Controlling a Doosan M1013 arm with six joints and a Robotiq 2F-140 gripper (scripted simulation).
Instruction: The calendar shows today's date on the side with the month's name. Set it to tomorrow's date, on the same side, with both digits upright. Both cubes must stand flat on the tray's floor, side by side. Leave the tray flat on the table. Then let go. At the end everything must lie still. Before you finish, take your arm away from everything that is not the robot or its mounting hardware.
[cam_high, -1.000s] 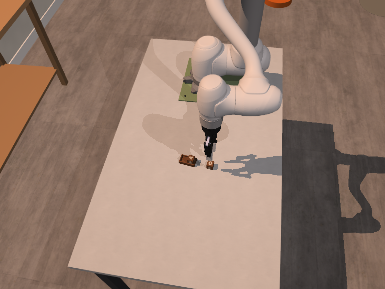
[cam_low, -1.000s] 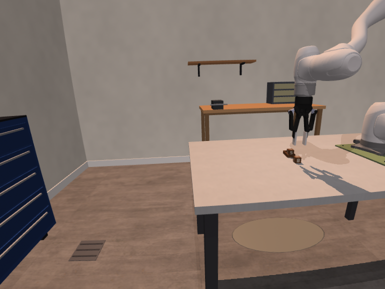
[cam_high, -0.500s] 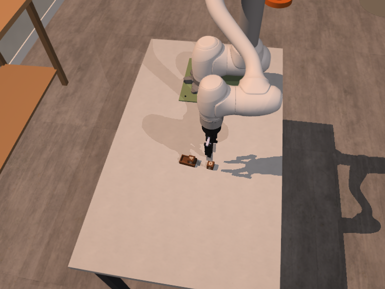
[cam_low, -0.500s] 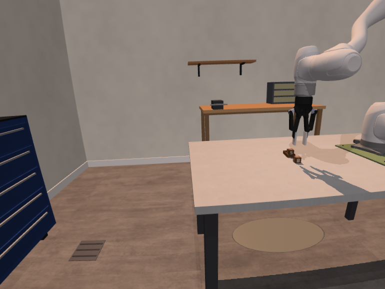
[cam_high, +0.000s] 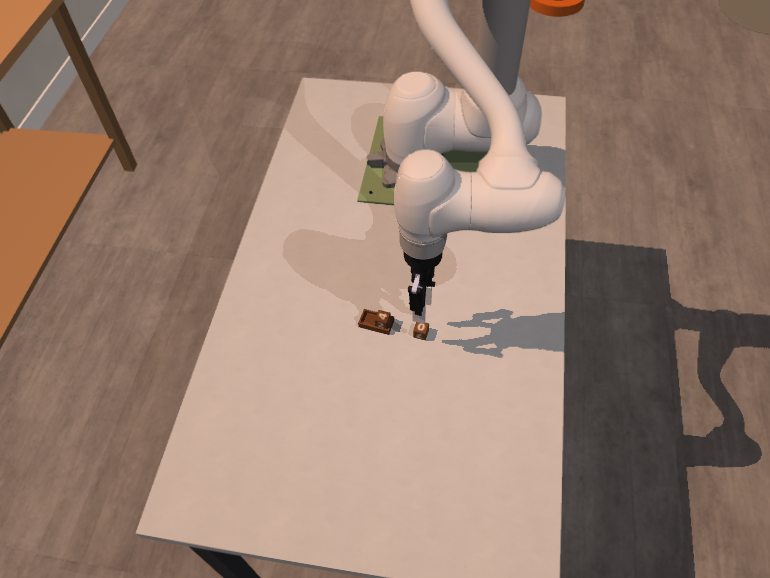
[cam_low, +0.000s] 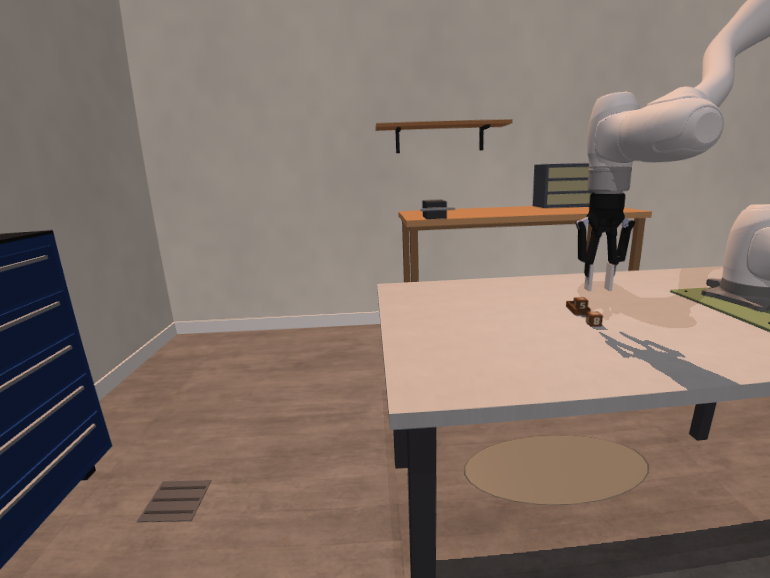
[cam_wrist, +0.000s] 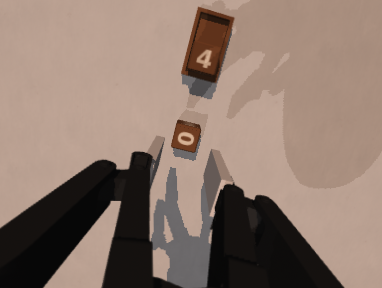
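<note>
Now: the brown digit cube 11 cm below my hand. From my hand the other things lie so: tray 4 cm behind, 10 cm to the right, 12 cm below.
</note>
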